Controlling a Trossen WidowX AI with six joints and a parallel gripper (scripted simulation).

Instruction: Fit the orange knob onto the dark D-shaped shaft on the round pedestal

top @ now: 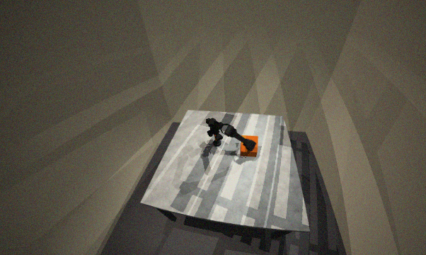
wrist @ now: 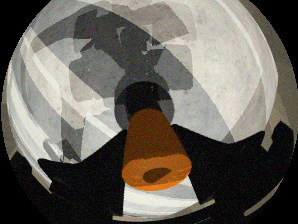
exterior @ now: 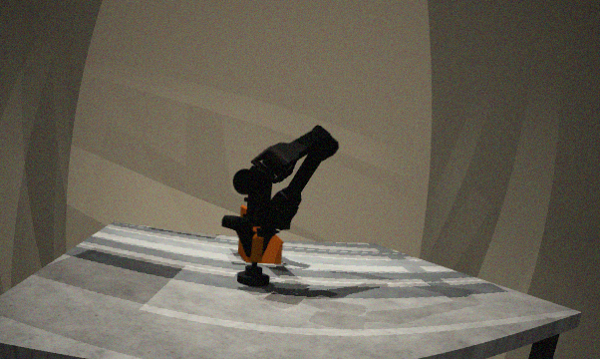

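Right now the orange knob is 2 cm above my gripper tip. Round my gripper tip: dark round pedestal: 4 cm below.
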